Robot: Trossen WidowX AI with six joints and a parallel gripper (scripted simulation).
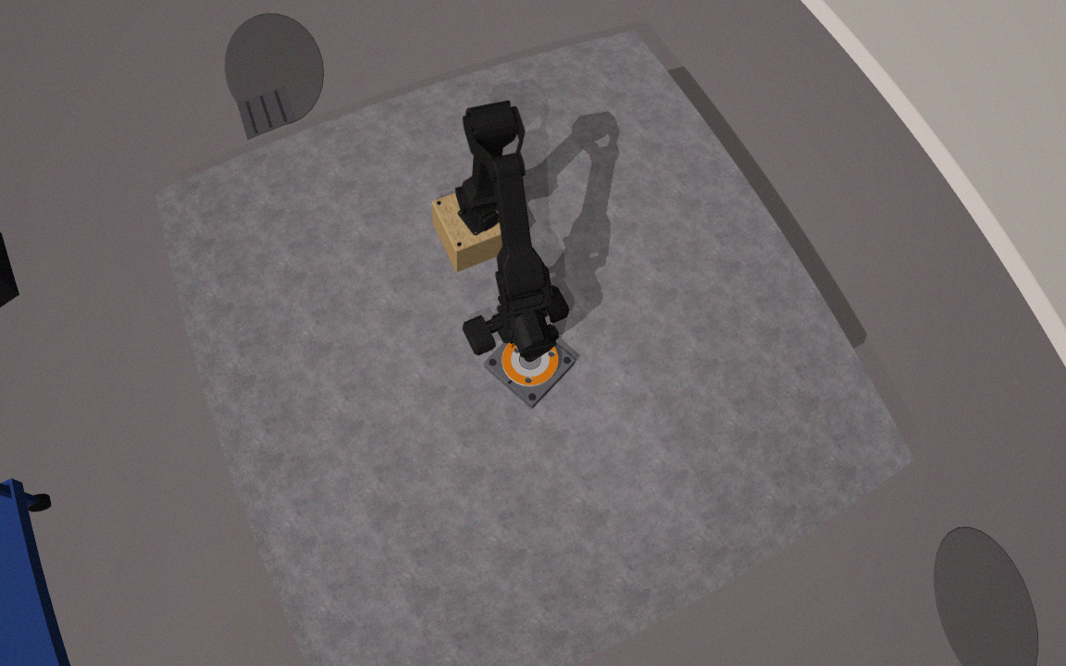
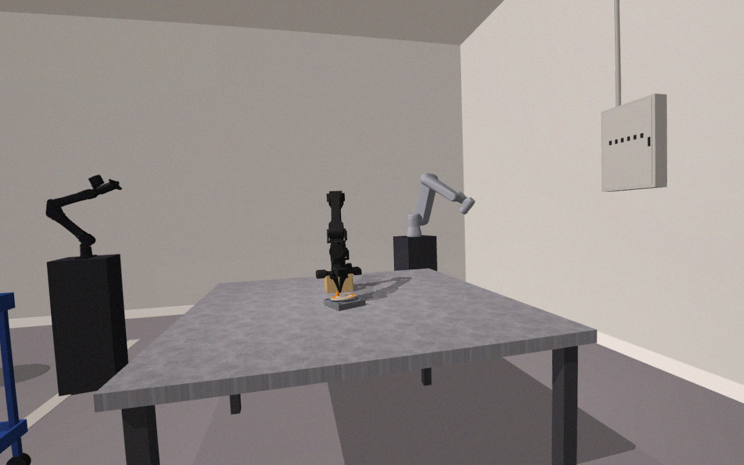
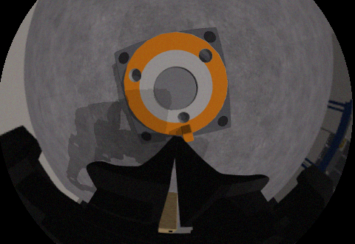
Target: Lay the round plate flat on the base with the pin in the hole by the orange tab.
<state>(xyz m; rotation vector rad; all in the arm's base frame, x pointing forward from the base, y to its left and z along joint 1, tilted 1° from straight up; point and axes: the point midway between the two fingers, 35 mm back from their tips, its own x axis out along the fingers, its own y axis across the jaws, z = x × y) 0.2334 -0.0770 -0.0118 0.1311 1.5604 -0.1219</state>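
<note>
My gripper tip is now 30 mm short of the round plate. Also, from my gripper tip: square grey base: 50 mm ahead, 20 mm below.
</note>
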